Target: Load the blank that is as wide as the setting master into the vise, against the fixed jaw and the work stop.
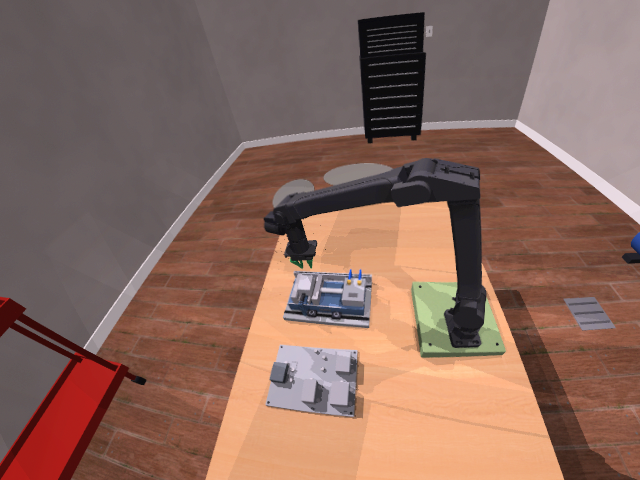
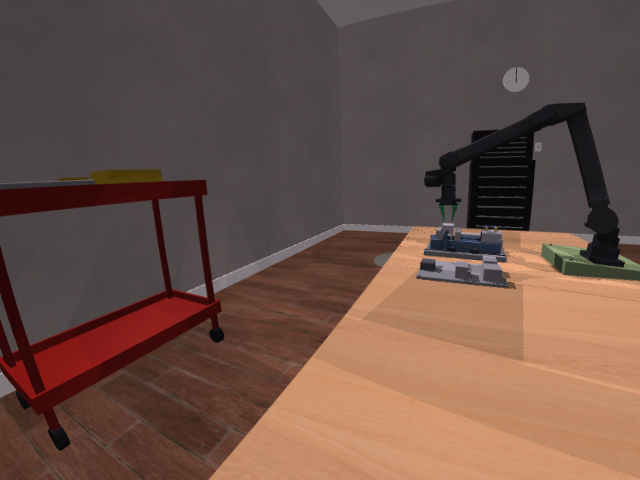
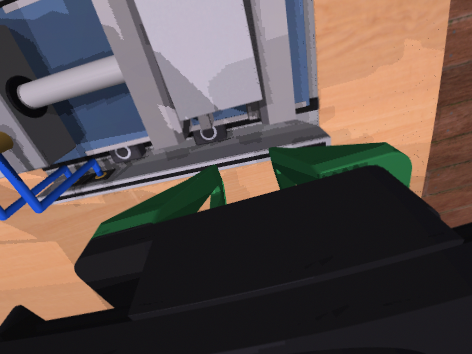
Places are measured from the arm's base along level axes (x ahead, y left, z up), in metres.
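Pixels of known places: gripper, fingertip midpoint: (image 1: pixel 307 267) (image 2: pixel 448 221) (image 3: pixel 244 166); arm's base, link origin: (image 1: pixel 461 328) (image 2: pixel 600 260).
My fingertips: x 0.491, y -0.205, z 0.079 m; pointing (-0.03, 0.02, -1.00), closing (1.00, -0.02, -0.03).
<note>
For each thing: its top centre in the pictures, then the offset to it from my fingertips.
- blue-grey vise, top centre: (image 3: pixel 91 86) (image 1: pixel 325 285) (image 2: pixel 465 229) 0.017 m down, 0.068 m back, 0.066 m left
- light grey blank, top centre: (image 3: pixel 201 45) (image 1: pixel 305 282) (image 2: pixel 448 224) 0.001 m down, 0.001 m back, 0.064 m left
- dark grey block, top centre: (image 1: pixel 278 371) (image 2: pixel 428 260) 0.084 m down, 0.064 m ahead, 0.337 m left
- grey plate, top centre: (image 1: pixel 312 377) (image 2: pixel 460 270) 0.108 m down, 0.039 m back, 0.341 m left
The blue-grey vise (image 1: pixel 353 312) (image 2: pixel 467 244) (image 3: pixel 105 117) stands on the table. A light grey blank (image 1: pixel 303 283) (image 2: pixel 447 226) (image 3: pixel 202 55) sits between the fixed jaw (image 3: pixel 278 65) at its outer end and the movable jaw (image 3: pixel 137 85). Whether it touches the jaws or the work stop cannot be told. My gripper (image 1: pixel 305 265) (image 2: pixel 447 219) (image 3: pixel 244 166) points down behind the vise, over its far long edge, with green fingers partly apart and empty. A dark grey block (image 1: pixel 279 372) (image 2: pixel 428 264), possibly the setting master, is on the grey plate (image 1: pixel 289 400) (image 2: pixel 439 277).
Light grey blocks (image 1: pixel 309 391) (image 1: pixel 339 393) (image 1: pixel 343 363) stand on the plate's right and near parts. Two blue prongs (image 1: pixel 360 274) (image 3: pixel 37 202) rise at the vise's screw end. The arm's green base (image 1: pixel 431 330) is to the right. A red cart (image 2: pixel 103 194) stands beyond the table's left edge.
</note>
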